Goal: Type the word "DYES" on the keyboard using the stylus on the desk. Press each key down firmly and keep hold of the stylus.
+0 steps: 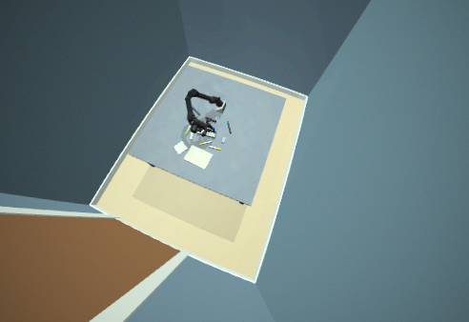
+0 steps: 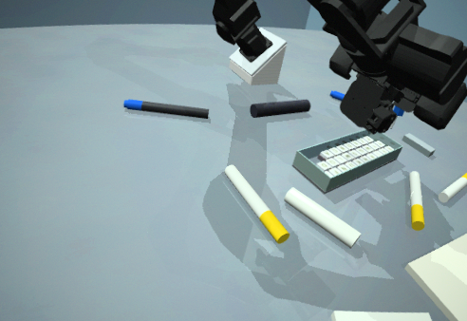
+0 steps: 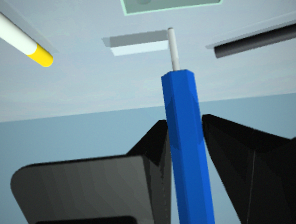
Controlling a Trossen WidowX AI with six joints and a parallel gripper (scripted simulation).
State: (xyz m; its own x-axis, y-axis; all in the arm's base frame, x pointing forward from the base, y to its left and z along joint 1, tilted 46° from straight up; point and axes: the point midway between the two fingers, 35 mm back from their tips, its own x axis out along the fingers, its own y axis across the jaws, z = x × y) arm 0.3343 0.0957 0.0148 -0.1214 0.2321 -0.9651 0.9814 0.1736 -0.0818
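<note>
The keyboard is 1 cm ahead of my gripper tip, 8 cm to the right of it and 9 cm below it. Also, from my gripper tip: blue stylus 1 cm below; then stylus tip 5 cm below; then grey block 1 cm ahead, 11 cm to the left, 10 cm below.
</note>
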